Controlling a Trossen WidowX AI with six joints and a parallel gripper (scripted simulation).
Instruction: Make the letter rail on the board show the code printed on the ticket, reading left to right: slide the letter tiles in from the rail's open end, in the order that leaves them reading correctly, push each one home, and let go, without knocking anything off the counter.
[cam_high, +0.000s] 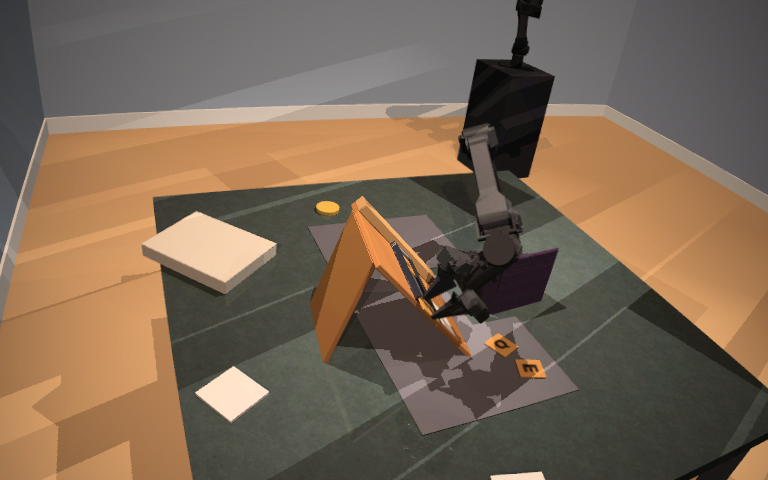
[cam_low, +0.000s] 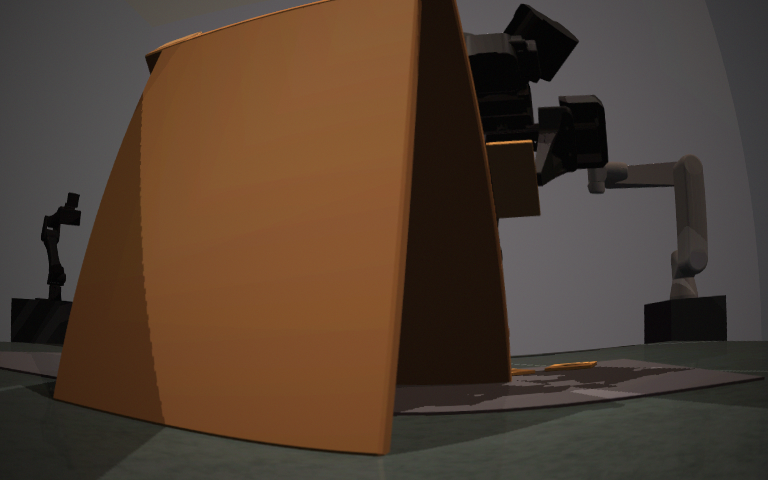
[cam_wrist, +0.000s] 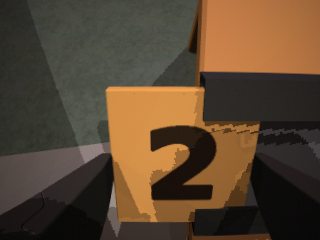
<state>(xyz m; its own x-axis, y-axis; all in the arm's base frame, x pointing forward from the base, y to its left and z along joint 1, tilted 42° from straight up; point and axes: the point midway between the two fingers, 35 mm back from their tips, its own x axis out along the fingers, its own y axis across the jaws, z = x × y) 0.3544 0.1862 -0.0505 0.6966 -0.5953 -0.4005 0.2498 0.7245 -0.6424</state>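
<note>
Right now the white ticket is 80 mm behind my gripper tip, 40 mm to the right of it and 70 mm below it. Also, from my gripper tip: orange tile marked 2: right at my gripper tip; cream box: 310 mm ahead, 540 mm to the right, 130 mm below; grey mat: 170 mm behind, 180 mm to the right, 150 mm below.
</note>
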